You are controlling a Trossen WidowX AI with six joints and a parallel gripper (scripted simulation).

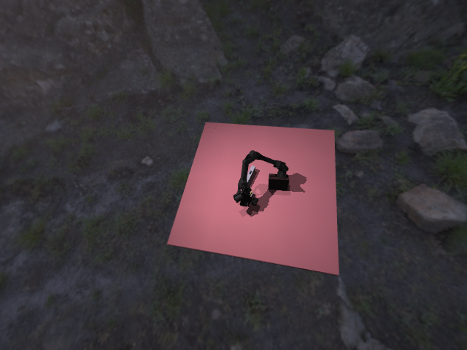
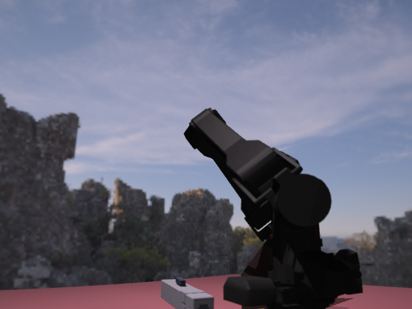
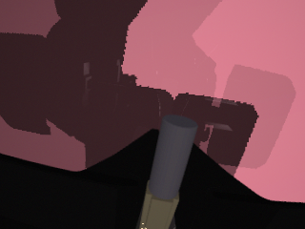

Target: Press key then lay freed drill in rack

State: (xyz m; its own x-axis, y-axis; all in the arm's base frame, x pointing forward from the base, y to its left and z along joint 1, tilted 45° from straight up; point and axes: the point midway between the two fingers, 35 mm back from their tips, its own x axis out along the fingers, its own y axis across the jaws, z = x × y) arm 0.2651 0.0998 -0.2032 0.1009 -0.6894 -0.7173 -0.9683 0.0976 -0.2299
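Now: the drill 10 mm behind my gripper tip, 40 mm to the right of it and 40 mm above it. Round my gripper tip: small dark key: 20 mm ahead, 260 mm to the right, 40 mm above; then grey block: 20 mm ahead, 230 mm to the right, 40 mm above; then dark rack: 10 mm behind, 50 mm to the right, 10 mm above.
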